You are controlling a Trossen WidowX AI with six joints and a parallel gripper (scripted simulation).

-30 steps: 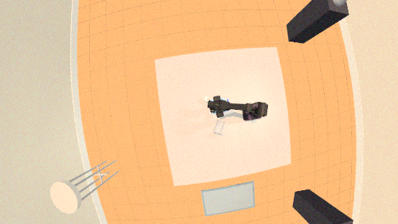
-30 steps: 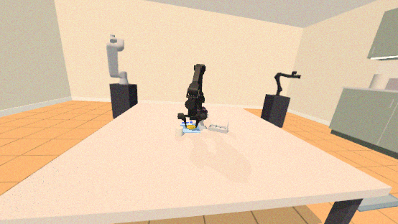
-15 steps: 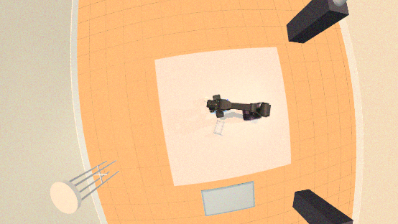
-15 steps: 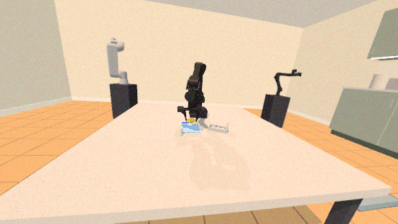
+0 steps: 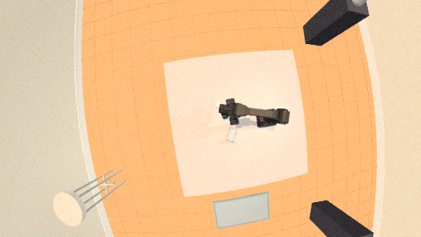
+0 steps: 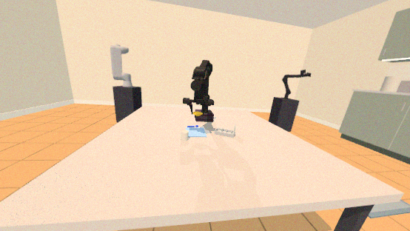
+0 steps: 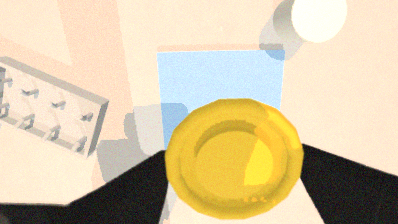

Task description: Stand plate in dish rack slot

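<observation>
Now: gripper tip 40 mm past the dish rack, 190 mm to the right of it and 110 mm above it. Round my gripper tip: blue spoon: 130 mm behind, 20 mm to the right, 130 mm below; then white cup: 80 mm ahead, 60 mm to the right, 110 mm below; then plate: 10 mm above.
</observation>
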